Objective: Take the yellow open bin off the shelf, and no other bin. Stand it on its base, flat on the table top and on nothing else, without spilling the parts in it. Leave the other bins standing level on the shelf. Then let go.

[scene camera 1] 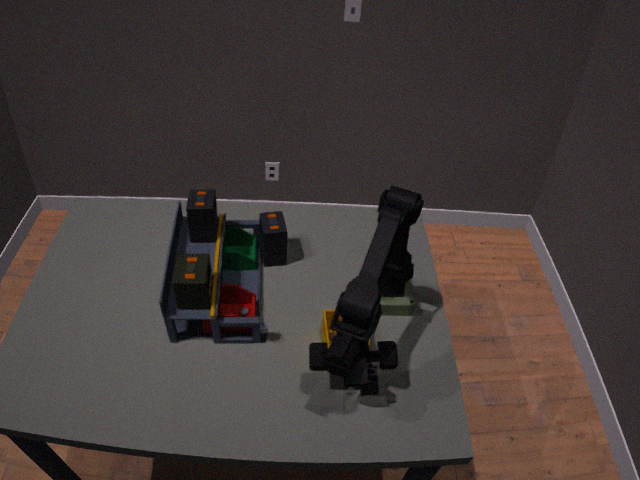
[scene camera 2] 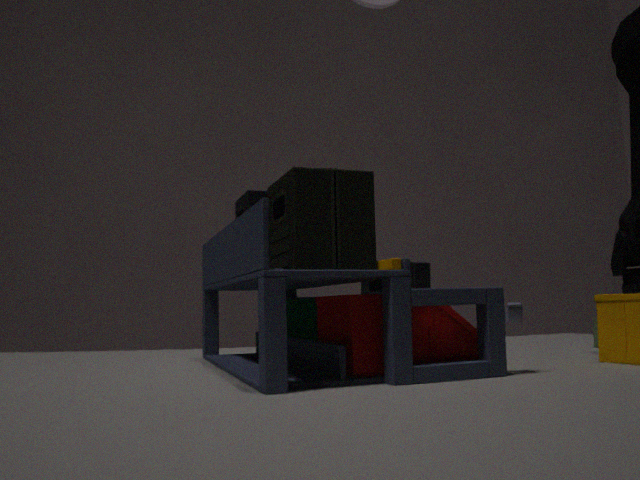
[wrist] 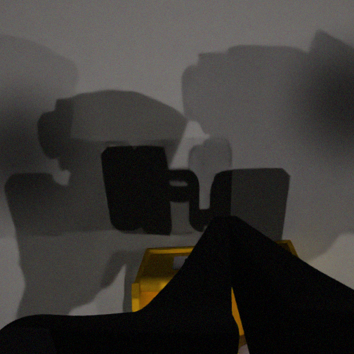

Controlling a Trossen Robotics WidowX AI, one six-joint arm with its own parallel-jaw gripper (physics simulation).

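Places are measured from the arm's base along level axes (x ahead, y left, z up), in millimetres.
Pixels of known places: arm's base at its link origin: (scene camera 1: pixel 391 288).
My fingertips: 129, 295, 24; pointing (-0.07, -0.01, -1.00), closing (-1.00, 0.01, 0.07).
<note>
For each thing: its top centre in the pictures, then the offset to it from my fingertips, as dx, dy, dz. "spot": a spot on its surface instead.
- yellow open bin at its top centre: (scene camera 1: pixel 347 330) +4, -124, +8
- shelf at a spot on its surface: (scene camera 2: pixel 235 250) spot: +457, -236, +62
- red bin at its top centre: (scene camera 2: pixel 393 294) (scene camera 1: pixel 228 299) +300, -204, +14
- green bin at its top centre: (scene camera 2: pixel 322 298) (scene camera 1: pixel 231 239) +315, -428, +14
- olive box at its top centre: (scene camera 2: pixel 317 177) (scene camera 1: pixel 190 267) +379, -198, +132
The yellow open bin (scene camera 1: pixel 326 327) (scene camera 2: pixel 617 330) (wrist: pixel 157 261) stands upright on the table top, well to the right of the shelf (scene camera 1: pixel 171 258) (scene camera 2: pixel 235 250). The arm hides much of it, and most of its inside is hidden. The red bin (scene camera 1: pixel 237 296) (scene camera 2: pixel 366 330) and the green bin (scene camera 1: pixel 240 249) (scene camera 2: pixel 301 316) are on the shelf; they look level. My gripper (wrist: pixel 223 226) is shut and empty. It is above the table beside the yellow bin's near end in scene camera 1, and its dark fingers overlap the bin in the wrist view.
A dark box (scene camera 1: pixel 202 219) and an olive box (scene camera 1: pixel 191 281) (scene camera 2: pixel 330 219) stand on the shelf's upper board. Another dark box (scene camera 1: pixel 274 240) stands against the shelf's back right. The arm's pale green base block (scene camera 1: pixel 397 305) is close behind the yellow bin. The table's right edge lies beyond the arm.
</note>
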